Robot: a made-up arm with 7 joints. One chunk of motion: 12 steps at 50 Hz.
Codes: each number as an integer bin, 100 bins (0 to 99) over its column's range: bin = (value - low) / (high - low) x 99, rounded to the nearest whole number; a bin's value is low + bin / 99 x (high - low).
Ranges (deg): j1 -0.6..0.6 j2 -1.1..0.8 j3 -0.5..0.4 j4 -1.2..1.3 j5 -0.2..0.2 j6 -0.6..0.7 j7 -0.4..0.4
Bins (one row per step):
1: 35 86 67 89 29 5 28
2: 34 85 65 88 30 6 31
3: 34 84 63 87 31 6 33
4: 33 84 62 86 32 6 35
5: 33 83 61 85 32 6 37
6: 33 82 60 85 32 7 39
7: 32 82 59 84 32 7 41
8: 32 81 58 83 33 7 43
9: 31 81 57 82 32 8 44
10: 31 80 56 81 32 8 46
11: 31 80 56 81 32 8 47
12: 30 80 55 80 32 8 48
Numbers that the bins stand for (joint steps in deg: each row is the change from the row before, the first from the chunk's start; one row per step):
1: -0.176 0.551 0.109 1.047 -0.083 -0.534 -0.174
2: -0.188 0.531 0.091 1.022 -0.079 -0.521 -0.149
3: -0.188 0.512 0.073 0.997 -0.075 -0.521 -0.133
4: -0.200 0.512 0.064 0.972 -0.071 -0.521 -0.117
5: -0.200 0.493 0.055 0.946 -0.071 -0.521 -0.101
6: -0.200 0.474 0.045 0.946 -0.071 -0.508 -0.085
7: -0.212 0.474 0.036 0.921 -0.071 -0.508 -0.069
8: -0.212 0.455 0.027 0.896 -0.067 -0.508 -0.053
9: -0.224 0.455 0.018 0.871 -0.071 -0.495 -0.044
10: -0.224 0.435 0.009 0.845 -0.071 -0.495 -0.028
11: -0.224 0.435 0.009 0.845 -0.071 -0.495 -0.020
12: -0.236 0.435 0.000 0.820 -0.071 -0.495 -0.012

